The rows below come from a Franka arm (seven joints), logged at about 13 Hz.
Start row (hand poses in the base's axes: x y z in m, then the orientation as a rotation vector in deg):
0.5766, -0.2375, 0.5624, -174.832, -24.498, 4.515
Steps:
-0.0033, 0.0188, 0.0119, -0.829, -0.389, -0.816
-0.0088, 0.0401, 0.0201, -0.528, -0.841, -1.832
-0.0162, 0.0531, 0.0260, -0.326, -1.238, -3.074
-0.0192, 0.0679, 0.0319, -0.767, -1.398, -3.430
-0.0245, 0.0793, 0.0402, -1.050, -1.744, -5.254
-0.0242, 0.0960, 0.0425, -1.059, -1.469, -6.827
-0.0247, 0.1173, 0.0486, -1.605, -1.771, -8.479
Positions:
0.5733, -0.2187, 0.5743, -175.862, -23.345, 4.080
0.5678, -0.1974, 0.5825, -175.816, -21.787, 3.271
0.5604, -0.1844, 0.5884, -175.876, -19.887, 2.559
0.5574, -0.1696, 0.5943, -176.388, -19.377, 2.398
0.5521, -0.1582, 0.6026, -176.962, -16.597, 1.845
0.5524, -0.1415, 0.6049, -177.103, -14.151, 2.193
0.5519, -0.1202, 0.6110, -177.836, -11.622, 1.773

